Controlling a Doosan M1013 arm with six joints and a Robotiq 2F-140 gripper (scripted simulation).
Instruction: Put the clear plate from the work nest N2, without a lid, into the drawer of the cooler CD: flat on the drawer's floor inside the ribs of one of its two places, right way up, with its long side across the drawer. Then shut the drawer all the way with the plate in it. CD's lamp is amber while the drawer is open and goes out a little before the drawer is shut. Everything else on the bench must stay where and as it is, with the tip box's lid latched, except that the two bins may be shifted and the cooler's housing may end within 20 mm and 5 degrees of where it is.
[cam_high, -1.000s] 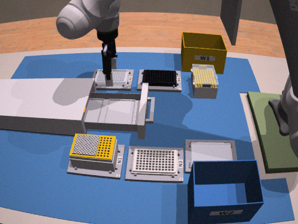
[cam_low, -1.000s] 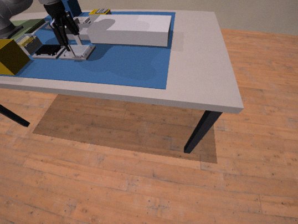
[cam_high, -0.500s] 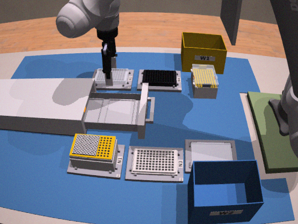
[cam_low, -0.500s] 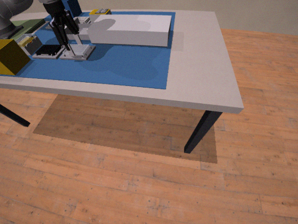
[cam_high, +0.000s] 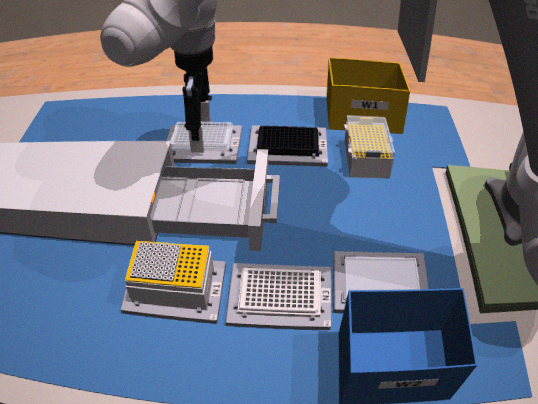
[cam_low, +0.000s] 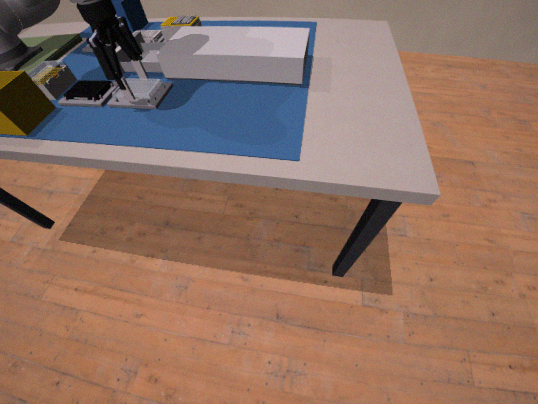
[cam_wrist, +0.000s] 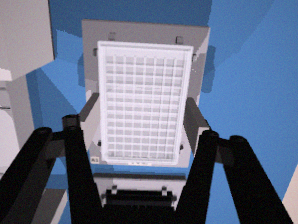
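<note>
The work nest N2 is 4 cm below my hand. Also, from my hand: clear plate: 2 cm below; N2 label: 7 cm behind, 3 cm below; black plate: 19 cm behind, 3 cm below.
</note>
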